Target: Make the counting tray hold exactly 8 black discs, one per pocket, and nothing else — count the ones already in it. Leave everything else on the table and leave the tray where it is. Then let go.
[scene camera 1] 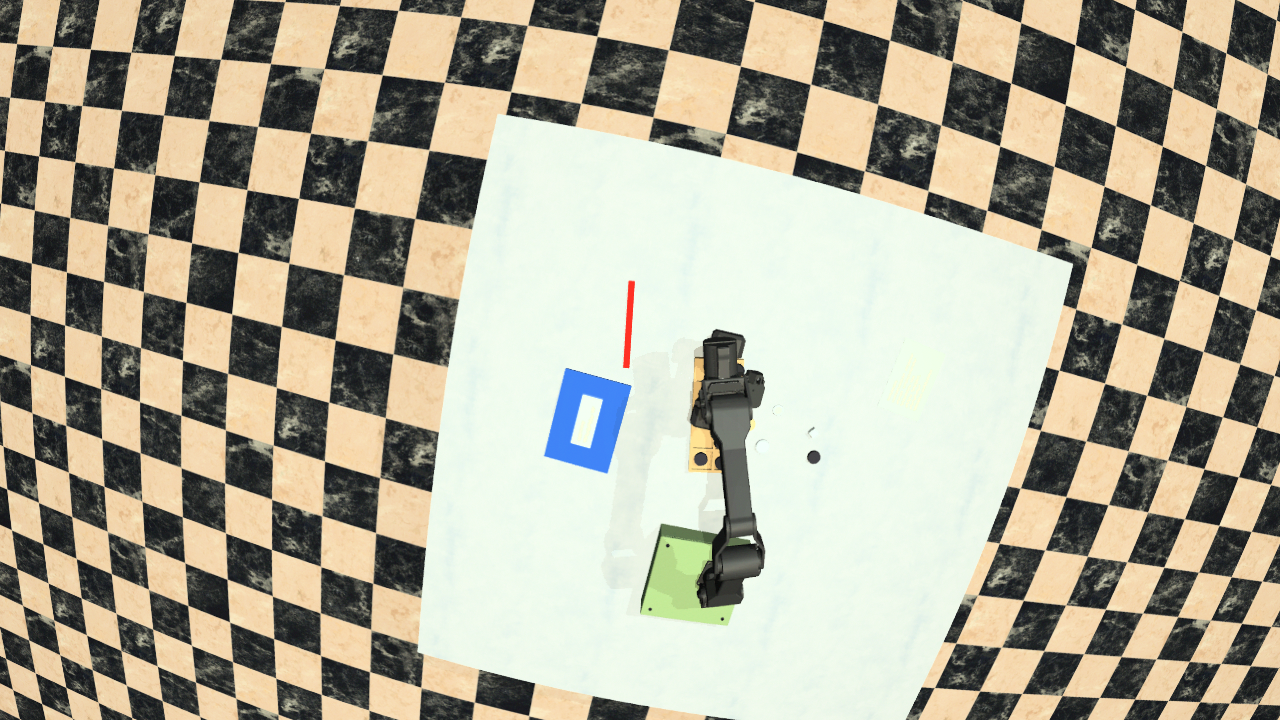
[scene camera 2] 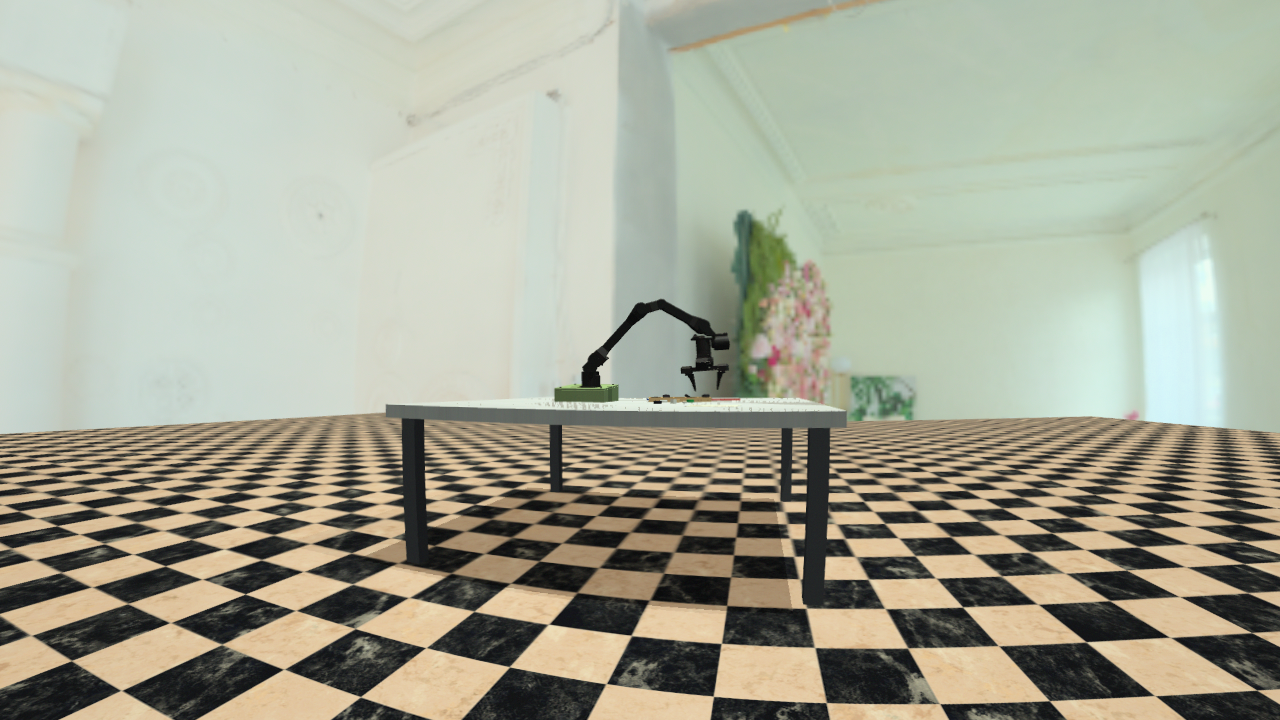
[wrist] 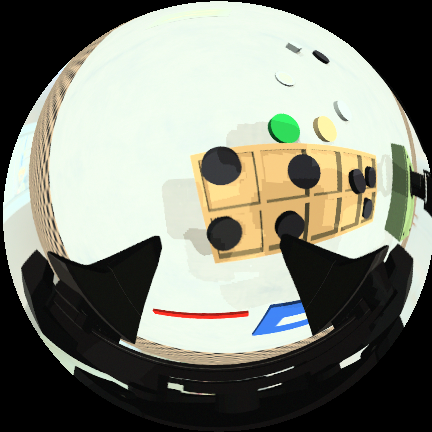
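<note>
The tan counting tray [scene camera 1: 699, 376] [wrist: 232, 195] has two rows of pockets. In the wrist view, black discs lie at its left end [wrist: 221, 165] [wrist: 224, 233] and right end [wrist: 370, 176] [wrist: 367, 208]. Another black disc [wrist: 289, 225] appears in the lower row's second pocket. Two upper-row black discs [wrist: 304, 171] [wrist: 357, 181] overlap divider lines; whether they sit flat is unclear. A loose black disc [scene camera 1: 813, 456] [wrist: 321, 56] lies apart from the tray. My gripper [scene camera 2: 706, 387] [wrist: 221, 241] is open and empty above the tray's left end; the arm hides its tips in scene camera 1.
A green disc [wrist: 284, 128] and a pale yellow disc [wrist: 325, 128] lie close beside the tray. Two white discs [wrist: 285, 78] [wrist: 343, 110] and a small grey block [wrist: 293, 47] lie farther out. A red bar [scene camera 1: 629, 324] and a blue frame [scene camera 1: 559, 420] lie opposite.
</note>
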